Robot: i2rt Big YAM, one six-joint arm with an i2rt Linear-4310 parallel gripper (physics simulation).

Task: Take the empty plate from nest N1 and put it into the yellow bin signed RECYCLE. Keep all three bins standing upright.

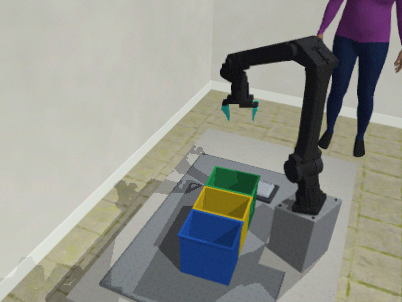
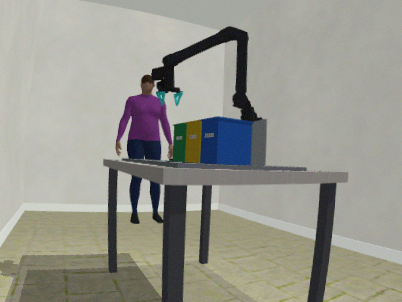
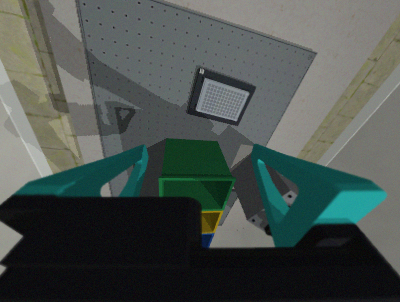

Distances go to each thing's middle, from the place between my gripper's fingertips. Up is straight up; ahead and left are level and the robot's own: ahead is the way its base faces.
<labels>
Right now the white well plate (image 3: pixel 218 99) is 29 cm below my hand, 11 cm behind it and 1 cm to the left of it. The rest, counted from my hand: dark nest (image 3: pixel 216 77) (30 cm below, 11 cm behind, 1 cm to the left); yellow bin (image 1: pixel 228 204) (35 cm to the left, 22 cm below, 10 cm behind); green bin (image 1: pixel 226 179) (22 cm to the left, 22 cm below, 8 cm behind).
</labels>
